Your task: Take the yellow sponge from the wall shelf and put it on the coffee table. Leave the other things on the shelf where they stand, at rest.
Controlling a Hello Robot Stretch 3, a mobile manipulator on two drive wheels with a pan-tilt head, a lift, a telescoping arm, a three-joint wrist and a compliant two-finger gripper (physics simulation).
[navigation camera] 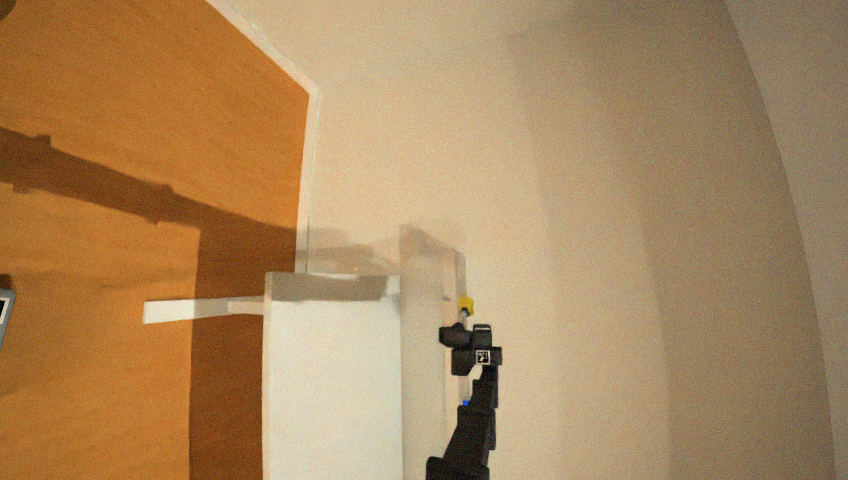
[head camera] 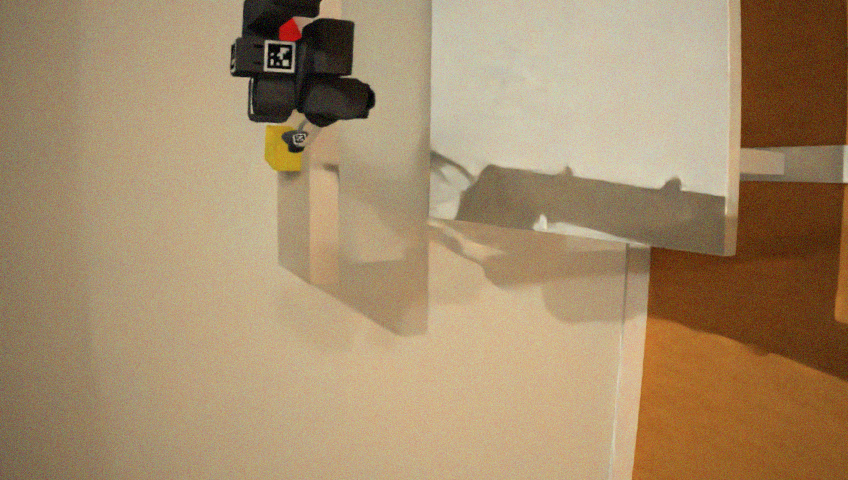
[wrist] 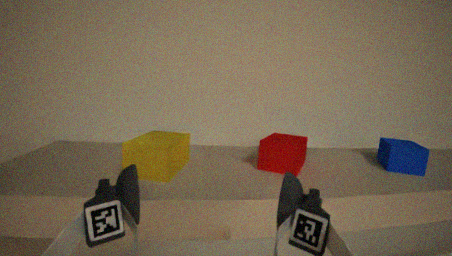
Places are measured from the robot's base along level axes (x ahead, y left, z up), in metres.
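Pixels of known places: gripper, fingertip midpoint: (navigation camera: 465, 329) (wrist: 210, 188).
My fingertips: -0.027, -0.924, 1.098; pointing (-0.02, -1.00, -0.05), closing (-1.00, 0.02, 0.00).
For each thing: its middle in the pictures, then the offset to it from my fingertips, as dx, dy, dz. Level surfaces: height alone.
- yellow sponge, body centre: (wrist: 159, 153) (head camera: 282, 147) (navigation camera: 466, 306) +0.075, -0.169, -0.021
- white tabletop, surface height: dz -0.378
- red block, body centre: (wrist: 284, 152) (head camera: 282, 40) -0.119, -0.208, -0.021
- blue block, body centre: (wrist: 400, 154) (navigation camera: 469, 410) -0.347, -0.215, -0.021
The yellow sponge (head camera: 274, 148) (navigation camera: 466, 302) (wrist: 156, 155) stands near the end of the wall shelf (head camera: 324, 226) (wrist: 175, 215). My gripper (wrist: 210, 188) is open, its fingers wide apart with nothing between them. In the wrist view the left fingertip overlaps the sponge's lower left corner, and the middle of the gap lies to the right of the sponge. In the head view one fingertip shows in front of the sponge; the wrist hides the other. I cannot tell how far the fingertips are from the sponge. I cannot tell whether the white tabletop (head camera: 583, 89) (navigation camera: 333, 380) is the coffee table.
A red block (head camera: 290, 30) (wrist: 282, 154) stands right of the sponge in the wrist view, and a blue block (navigation camera: 465, 403) (wrist: 402, 156) farther right. The wall rises behind the shelf. The white tabletop lies below it. A grey object (navigation camera: 7, 303) shows at the navigation view's left edge.
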